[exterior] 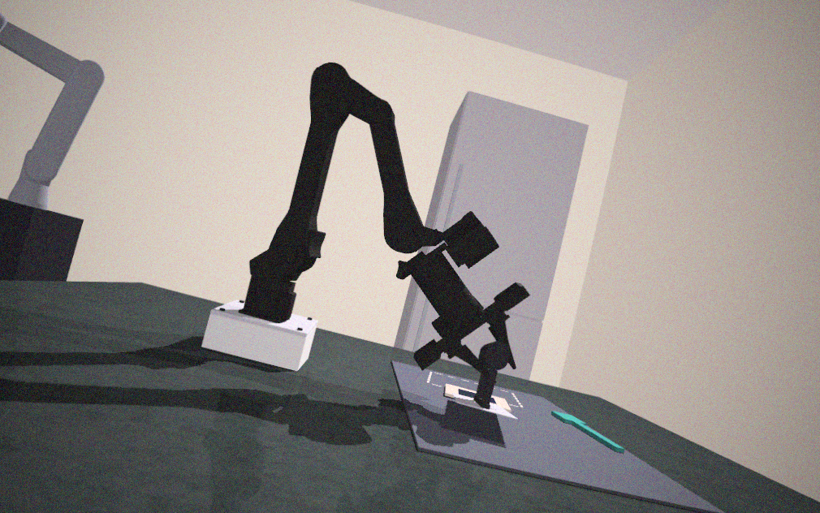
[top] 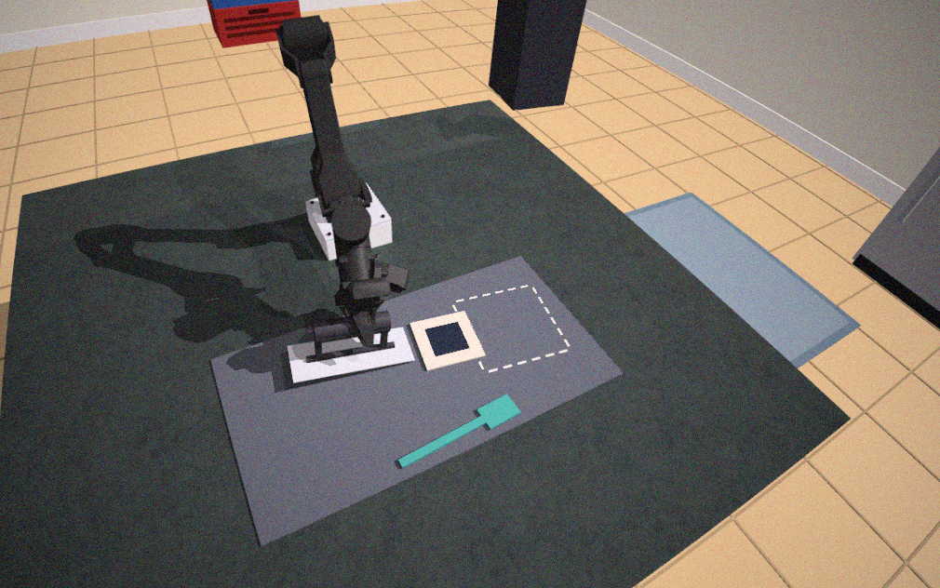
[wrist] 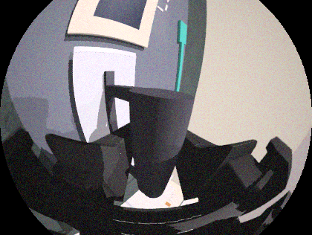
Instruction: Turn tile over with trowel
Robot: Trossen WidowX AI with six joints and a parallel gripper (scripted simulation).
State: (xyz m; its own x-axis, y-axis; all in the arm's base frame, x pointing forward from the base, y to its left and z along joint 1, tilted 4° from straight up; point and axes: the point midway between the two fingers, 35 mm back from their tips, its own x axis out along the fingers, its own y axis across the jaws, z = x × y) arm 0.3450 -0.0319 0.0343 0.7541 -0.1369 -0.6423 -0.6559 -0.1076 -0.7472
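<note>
My gripper tip is 30 mm short of the grey mat, 80 mm to the right of it and 80 mm above it. Round my gripper tip: teal spatula-like tool: 160 mm ahead, 120 mm to the left, 60 mm below; then tile: 10 mm behind, 150 mm to the left, 60 mm below; then trowel: 30 mm behind, 10 mm below.
</note>
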